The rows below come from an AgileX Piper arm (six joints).
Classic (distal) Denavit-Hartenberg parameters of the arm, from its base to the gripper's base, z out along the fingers. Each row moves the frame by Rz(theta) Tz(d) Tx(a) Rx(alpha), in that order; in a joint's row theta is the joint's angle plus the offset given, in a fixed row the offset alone. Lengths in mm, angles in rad.
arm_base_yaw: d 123  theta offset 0  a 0  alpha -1.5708
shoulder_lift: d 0  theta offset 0.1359  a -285  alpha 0
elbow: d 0  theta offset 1.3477  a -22  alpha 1.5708
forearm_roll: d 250.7  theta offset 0  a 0  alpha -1.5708
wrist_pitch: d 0  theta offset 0  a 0  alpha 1.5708
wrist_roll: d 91  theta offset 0  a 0  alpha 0
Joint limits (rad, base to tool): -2.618..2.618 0..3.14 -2.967..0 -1.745..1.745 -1.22..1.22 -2.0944..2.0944
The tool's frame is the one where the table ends.
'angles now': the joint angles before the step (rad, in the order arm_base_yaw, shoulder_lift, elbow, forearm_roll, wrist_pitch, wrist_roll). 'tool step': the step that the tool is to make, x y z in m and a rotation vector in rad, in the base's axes. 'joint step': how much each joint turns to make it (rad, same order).
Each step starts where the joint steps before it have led.
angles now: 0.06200 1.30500 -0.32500 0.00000 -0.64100 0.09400
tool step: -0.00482 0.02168 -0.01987 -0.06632 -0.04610 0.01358
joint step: 0.16503 0.10297 0.06000 0.21804 -0.21397 -0.18002
